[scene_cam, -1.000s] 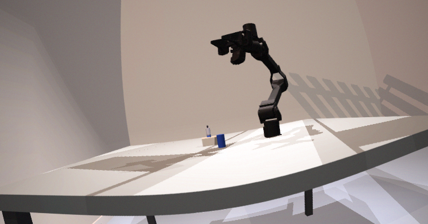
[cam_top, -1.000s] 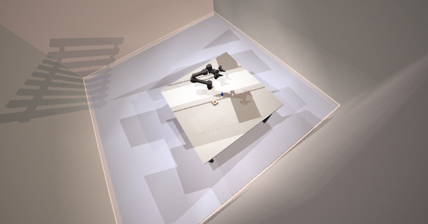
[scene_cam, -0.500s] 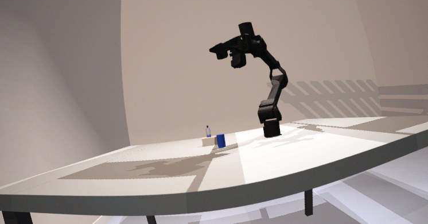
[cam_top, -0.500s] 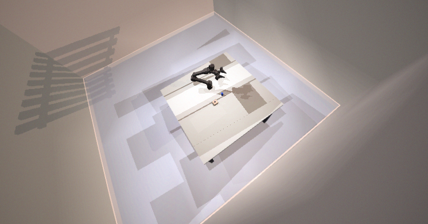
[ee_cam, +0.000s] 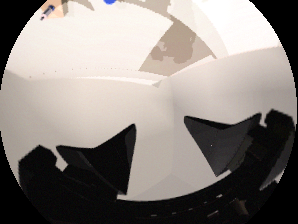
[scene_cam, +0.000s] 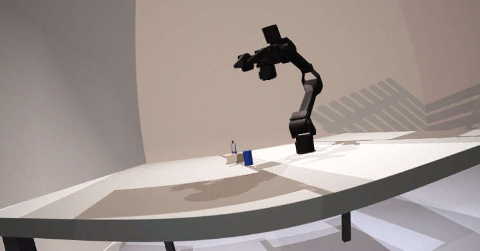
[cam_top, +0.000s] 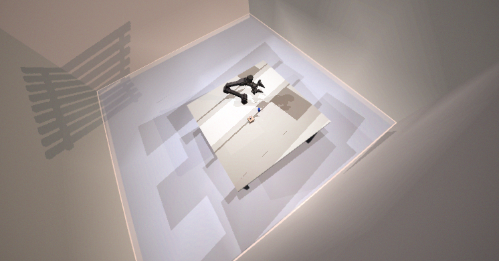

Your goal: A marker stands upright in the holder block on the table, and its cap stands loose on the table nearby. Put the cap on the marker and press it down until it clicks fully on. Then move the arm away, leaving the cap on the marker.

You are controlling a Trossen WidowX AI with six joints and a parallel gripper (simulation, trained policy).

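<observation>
Now: the blue cap 29 cm below my gripper tip, 10 cm to the right of it and 2 cm ahead of it. From my gripper tip the other things lie so: tan holder block: 30 cm below, 25 cm to the right, 6 cm ahead.
</observation>
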